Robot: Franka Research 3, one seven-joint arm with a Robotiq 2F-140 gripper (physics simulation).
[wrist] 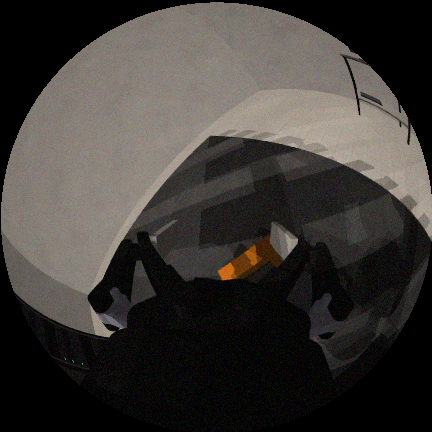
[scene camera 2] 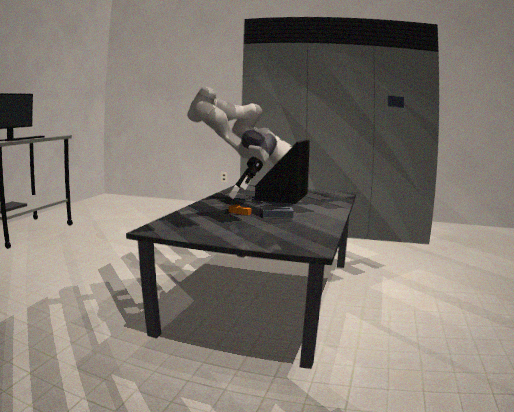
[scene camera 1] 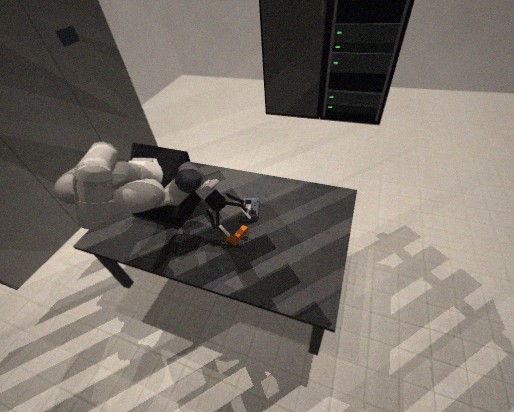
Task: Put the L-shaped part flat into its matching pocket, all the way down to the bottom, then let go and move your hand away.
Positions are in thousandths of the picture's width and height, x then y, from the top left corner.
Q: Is my gripper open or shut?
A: Open.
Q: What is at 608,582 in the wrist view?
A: An orange L-shaped part.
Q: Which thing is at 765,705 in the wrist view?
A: My gripper.
